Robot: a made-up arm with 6 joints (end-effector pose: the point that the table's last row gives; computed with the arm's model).
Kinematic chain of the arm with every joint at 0, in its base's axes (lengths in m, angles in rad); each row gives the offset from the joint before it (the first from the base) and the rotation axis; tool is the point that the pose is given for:
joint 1: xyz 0 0 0.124 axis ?
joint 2: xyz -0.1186 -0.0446 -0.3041 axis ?
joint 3: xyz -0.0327 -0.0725 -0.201 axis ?
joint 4: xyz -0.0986 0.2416 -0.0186 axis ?
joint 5: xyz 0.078 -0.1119 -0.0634 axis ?
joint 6: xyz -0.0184 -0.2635 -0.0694 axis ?
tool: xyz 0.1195 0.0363 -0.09
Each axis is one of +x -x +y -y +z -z.
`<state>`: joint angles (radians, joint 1 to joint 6).
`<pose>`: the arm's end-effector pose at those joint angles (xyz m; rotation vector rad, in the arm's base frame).
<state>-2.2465 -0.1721 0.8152 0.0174 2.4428 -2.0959</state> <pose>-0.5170 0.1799 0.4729 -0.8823 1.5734 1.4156</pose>
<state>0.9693 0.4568 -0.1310 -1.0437 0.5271 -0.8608</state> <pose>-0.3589 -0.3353 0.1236 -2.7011 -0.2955 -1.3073</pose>
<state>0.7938 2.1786 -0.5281 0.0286 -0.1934 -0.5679</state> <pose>-0.3976 -0.5468 -0.2619 -1.4006 -0.5433 -2.1327</pose>
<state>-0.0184 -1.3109 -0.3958 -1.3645 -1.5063 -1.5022</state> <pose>-0.0363 0.2363 -0.2672 1.7204 1.5562 -1.2737</pose>
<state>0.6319 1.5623 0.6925 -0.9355 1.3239 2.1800</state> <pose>-0.1468 -0.1183 -0.1034 -0.2333 -1.8377 -1.1844</pose>
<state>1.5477 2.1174 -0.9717 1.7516 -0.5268 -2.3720</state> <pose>-0.0491 -0.5202 0.6710 1.4358 1.5697 1.1173</pose>
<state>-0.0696 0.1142 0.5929 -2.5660 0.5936 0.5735</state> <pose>0.0290 0.2912 -0.0783 -1.7297 -0.2086 0.4540</pose>
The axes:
joint 1: -x
joint 2: -z
joint 3: +y
joint 4: +x
joint 5: -z
joint 6: +x

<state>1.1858 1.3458 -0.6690 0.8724 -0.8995 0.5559</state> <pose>0.1561 -0.6431 0.1446 -0.7713 -0.7659 0.7285</pose>
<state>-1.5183 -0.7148 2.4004 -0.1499 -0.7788 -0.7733</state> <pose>-0.3157 0.5141 -0.2728 0.2280 0.3162 2.7074</pose>
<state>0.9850 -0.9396 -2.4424 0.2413 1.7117 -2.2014</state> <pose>0.0690 -0.3725 -0.4550 -0.7804 -0.2883 -0.2593</pose>
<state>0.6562 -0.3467 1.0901 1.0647 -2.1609 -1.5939</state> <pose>-0.1493 -0.1217 -0.6350 -0.3603 -0.7360 1.1324</pose>
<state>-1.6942 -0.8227 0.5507 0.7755 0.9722 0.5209</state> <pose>-0.4054 0.7775 -0.0038 2.0594 1.1852 0.2662</pose>
